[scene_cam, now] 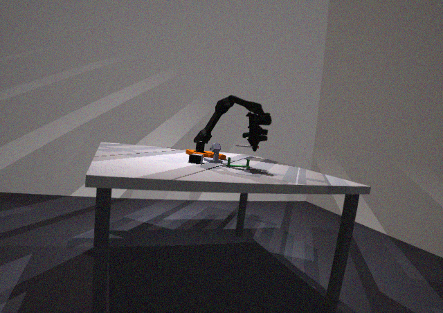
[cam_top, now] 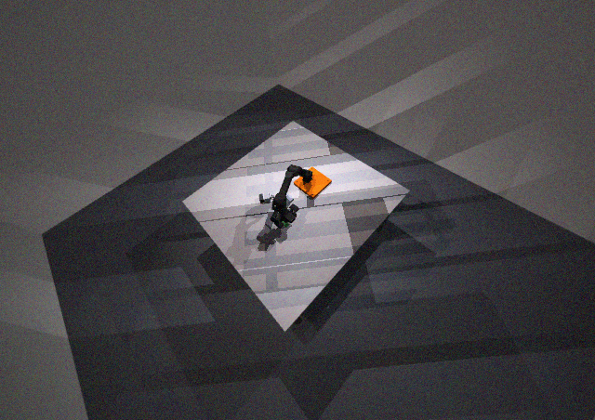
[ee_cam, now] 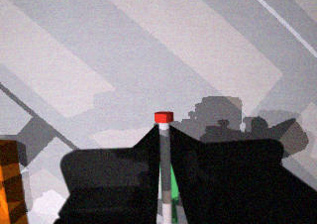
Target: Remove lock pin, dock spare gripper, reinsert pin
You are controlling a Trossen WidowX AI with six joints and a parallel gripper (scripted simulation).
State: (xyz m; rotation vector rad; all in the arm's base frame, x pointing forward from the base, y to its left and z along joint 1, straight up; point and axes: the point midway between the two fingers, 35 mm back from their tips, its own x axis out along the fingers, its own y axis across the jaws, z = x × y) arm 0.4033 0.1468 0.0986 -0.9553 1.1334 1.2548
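Right now my gripper tip is 100 mm to the left of the green cradle and 70 mm above it. The rest, counted from my gripper tip: grey mount socket (130 mm behind, 190 mm to the right, 40 mm below); then spare gripper (80 mm behind, 330 mm to the right, 70 mm below).
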